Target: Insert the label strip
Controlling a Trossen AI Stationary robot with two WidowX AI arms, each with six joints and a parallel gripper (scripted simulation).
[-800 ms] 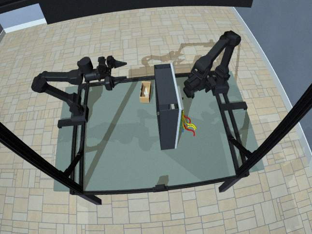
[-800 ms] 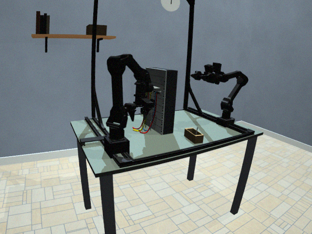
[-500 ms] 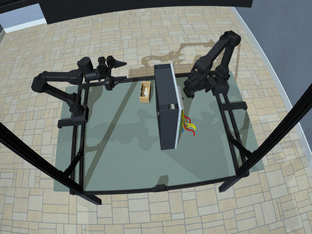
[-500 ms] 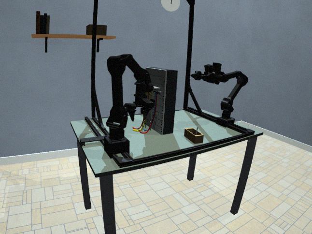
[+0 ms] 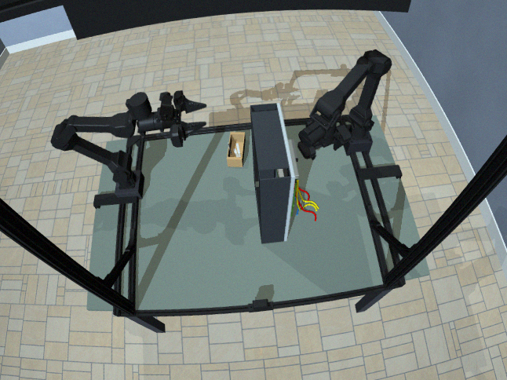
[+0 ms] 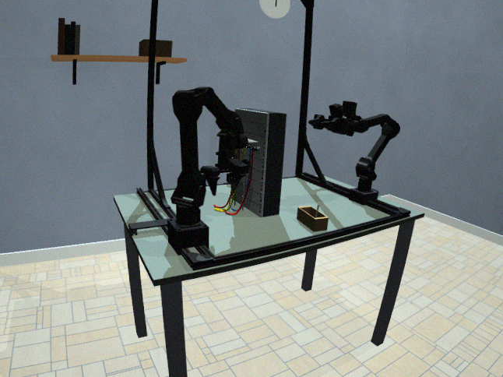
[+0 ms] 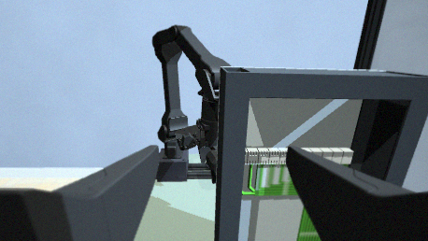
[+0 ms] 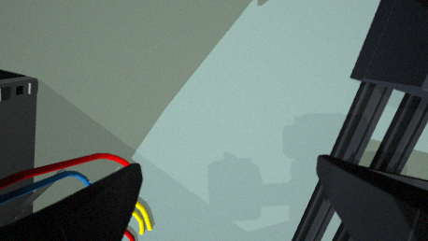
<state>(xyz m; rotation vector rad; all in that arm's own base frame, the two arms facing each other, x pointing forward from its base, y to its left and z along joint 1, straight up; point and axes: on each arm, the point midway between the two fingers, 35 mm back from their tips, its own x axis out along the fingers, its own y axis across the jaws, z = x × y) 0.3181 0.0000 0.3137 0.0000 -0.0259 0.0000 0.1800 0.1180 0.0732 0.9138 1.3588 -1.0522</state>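
The blue-white label strip is 33 cm below my left hand, 11 cm ahead of it and 10 cm to the right of it. Round my left hand: box (35 cm below, 12 cm to the right, 11 cm ahead).
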